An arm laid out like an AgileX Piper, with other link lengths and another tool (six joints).
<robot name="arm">
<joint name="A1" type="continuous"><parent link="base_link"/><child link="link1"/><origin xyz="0.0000 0.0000 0.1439"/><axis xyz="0 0 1"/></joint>
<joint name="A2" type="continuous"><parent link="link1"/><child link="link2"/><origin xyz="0.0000 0.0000 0.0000" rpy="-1.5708 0.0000 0.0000"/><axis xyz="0 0 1"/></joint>
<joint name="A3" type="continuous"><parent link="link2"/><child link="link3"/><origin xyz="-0.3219 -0.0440 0.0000"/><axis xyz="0 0 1"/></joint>
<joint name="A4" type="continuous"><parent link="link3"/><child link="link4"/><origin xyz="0.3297 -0.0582 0.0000" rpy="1.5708 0.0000 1.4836"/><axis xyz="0 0 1"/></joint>
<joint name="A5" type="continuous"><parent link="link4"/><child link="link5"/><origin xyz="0.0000 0.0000 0.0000" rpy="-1.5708 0.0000 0.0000"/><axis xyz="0 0 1"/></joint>
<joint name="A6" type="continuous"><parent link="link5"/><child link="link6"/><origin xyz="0.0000 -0.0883 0.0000" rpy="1.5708 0.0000 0.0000"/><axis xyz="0 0 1"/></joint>
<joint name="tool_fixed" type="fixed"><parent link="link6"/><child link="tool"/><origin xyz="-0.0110 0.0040 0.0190" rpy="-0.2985 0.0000 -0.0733"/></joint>
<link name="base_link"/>
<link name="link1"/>
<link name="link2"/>
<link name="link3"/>
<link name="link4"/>
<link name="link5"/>
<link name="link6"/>
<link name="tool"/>
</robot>
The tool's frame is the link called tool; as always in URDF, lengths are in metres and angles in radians. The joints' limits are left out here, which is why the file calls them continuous.
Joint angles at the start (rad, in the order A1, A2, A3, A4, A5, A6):
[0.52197, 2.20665, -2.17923, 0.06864, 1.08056, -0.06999]
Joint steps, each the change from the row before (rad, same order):
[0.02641, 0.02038, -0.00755, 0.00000, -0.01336, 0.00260]
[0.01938, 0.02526, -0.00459, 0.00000, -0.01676, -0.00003]
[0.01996, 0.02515, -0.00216, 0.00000, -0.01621, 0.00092]
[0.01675, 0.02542, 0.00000, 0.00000, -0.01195, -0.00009]
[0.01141, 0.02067, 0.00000, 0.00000, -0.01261, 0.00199]
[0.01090, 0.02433, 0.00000, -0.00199, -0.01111, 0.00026]
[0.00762, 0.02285, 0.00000, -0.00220, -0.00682, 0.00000]
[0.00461, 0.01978, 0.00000, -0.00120, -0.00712, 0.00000]
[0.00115, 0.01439, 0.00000, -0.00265, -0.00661, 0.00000]
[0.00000, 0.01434, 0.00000, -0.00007, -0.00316, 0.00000]
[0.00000, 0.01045, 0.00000, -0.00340, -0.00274, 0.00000]
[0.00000, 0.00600, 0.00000, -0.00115, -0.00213, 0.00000]
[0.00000, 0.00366, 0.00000, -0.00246, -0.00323, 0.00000]
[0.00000, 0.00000, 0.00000, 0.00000, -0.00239, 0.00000]
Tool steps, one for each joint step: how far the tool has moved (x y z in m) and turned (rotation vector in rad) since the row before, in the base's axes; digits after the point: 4 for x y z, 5 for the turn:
[-0.0040, 0.0167, -0.0089, 0.00139, 0.00042, 0.02328]
[-0.0013, 0.0135, -0.0130, -0.00207, 0.00336, 0.01826]
[-0.0023, 0.0136, -0.0141, -0.00334, 0.00603, 0.01806]
[-0.0021, 0.0115, -0.0156, -0.00762, 0.01114, 0.01601]
[-0.0010, 0.0082, -0.0126, -0.00391, 0.00728, 0.00882]
[-0.0008, 0.0079, -0.0152, -0.00926, 0.00968, 0.01003]
[-0.0004, 0.0056, -0.0146, -0.01126, 0.01165, 0.00735]
[0.0003, 0.0038, -0.0126, -0.00853, 0.00945, 0.00428]
[0.0012, 0.0015, -0.0091, -0.00680, 0.00465, 0.00105]
[0.0011, 0.0008, -0.0093, -0.00676, 0.00891, -0.00018]
[0.0009, 0.0003, -0.0068, -0.00733, 0.00416, 0.00033]
[0.0005, 0.0003, -0.0039, -0.00324, 0.00242, 0.00006]
[0.0005, 0.0001, -0.0023, -0.00223, -0.00112, 0.00021]
[0.0002, 0.0001, 0.0001, 0.00141, -0.00193, -0.00013]

